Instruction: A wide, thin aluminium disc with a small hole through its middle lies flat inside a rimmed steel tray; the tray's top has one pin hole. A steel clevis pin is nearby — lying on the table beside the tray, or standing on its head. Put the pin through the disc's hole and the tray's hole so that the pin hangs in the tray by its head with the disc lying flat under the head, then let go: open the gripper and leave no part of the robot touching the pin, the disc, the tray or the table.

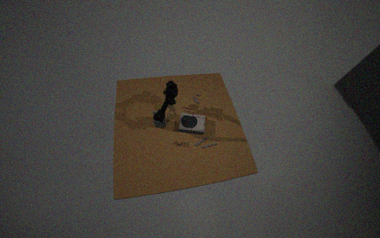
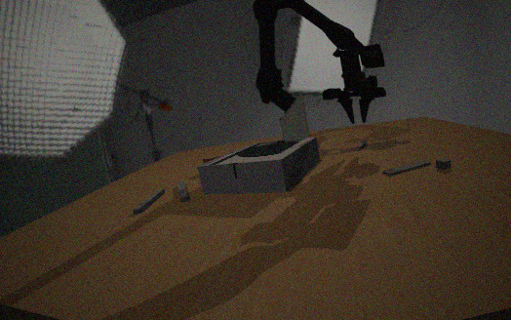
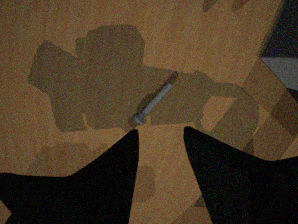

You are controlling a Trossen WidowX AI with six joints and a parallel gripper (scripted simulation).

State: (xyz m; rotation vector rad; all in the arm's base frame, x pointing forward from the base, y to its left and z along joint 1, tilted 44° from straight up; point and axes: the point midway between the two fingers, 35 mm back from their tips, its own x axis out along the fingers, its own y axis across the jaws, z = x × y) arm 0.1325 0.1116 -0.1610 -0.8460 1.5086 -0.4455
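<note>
Now: gripper tip 60 mm above the steel clevis pin and 10 mm short of it. Also, from my gripper tip: dark aluminium disc: 240 mm to the right, 150 mm ahead, 10 mm below; rimmed steel tray: 260 mm to the right, 180 mm ahead, 30 mm below; small block: 340 mm ahead, 110 mm to the left, 60 mm below.
</note>
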